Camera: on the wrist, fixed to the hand. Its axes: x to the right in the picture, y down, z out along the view.
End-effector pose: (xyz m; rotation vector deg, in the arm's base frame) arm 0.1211 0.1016 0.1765 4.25 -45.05 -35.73
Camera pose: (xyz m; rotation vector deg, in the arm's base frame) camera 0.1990 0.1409 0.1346 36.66 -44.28 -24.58
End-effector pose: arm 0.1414 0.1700 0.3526 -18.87 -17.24 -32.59
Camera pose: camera 0.1838 0.1904 0.2680 14.49 -16.54 -30.81
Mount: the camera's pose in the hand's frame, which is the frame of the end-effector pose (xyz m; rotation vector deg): -0.0065 0.0588 -0.0766 31.27 9.73 -2.89
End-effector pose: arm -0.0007 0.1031 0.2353 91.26 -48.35 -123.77
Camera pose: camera 0.0687 0.0411 0.2619 116.18 -82.18 -107.91
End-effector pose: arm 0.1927 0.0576 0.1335 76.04 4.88 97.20
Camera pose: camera 0.0960 0.0564 0.1305 88.55 41.08 103.68
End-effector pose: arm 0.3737 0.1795 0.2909 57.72 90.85 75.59
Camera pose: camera 0.3085 0.1557 0.3584 67.95 123.40 55.71
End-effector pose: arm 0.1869 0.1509 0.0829 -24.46 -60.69 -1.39
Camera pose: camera 0.2610 0.1768 0.0262 5.46 -49.57 10.19
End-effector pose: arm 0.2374 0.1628 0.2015 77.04 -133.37 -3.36
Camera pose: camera 0.2230 0.2130 0.2830 90.41 -128.74 39.73
